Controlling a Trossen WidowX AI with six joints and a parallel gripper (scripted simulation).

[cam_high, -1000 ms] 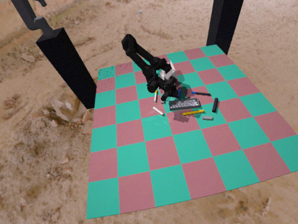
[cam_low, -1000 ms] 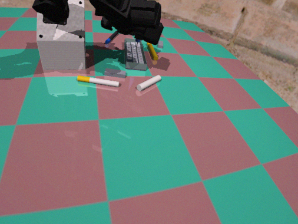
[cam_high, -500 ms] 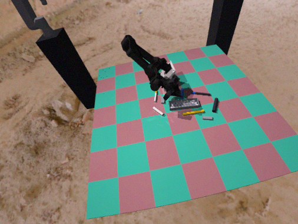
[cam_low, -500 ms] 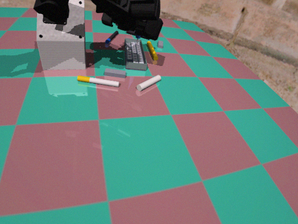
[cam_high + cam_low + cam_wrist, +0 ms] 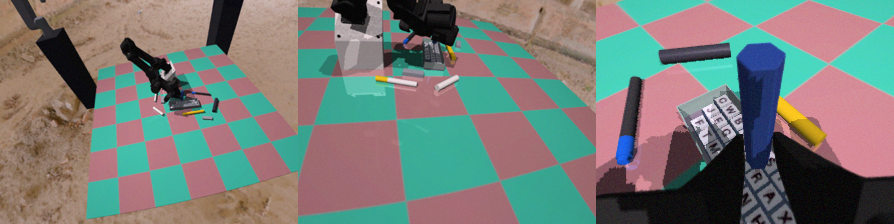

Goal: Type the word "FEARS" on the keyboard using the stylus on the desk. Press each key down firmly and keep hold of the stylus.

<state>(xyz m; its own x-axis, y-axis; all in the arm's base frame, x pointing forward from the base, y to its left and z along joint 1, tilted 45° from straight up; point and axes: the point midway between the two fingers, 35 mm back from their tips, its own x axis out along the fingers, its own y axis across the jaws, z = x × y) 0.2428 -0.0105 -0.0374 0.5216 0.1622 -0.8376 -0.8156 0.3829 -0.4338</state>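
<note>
The yellow pen is 9 cm ahead of my gripper tip, 6 cm to the left of it and 8 cm below it. From my gripper tip the other things lie so: blue stylus: 2 cm below; then grey block: 15 cm ahead, 14 cm to the left, 8 cm below; then blue-tipped dark pen: 9 cm behind, 15 cm to the left, 8 cm below.
</note>
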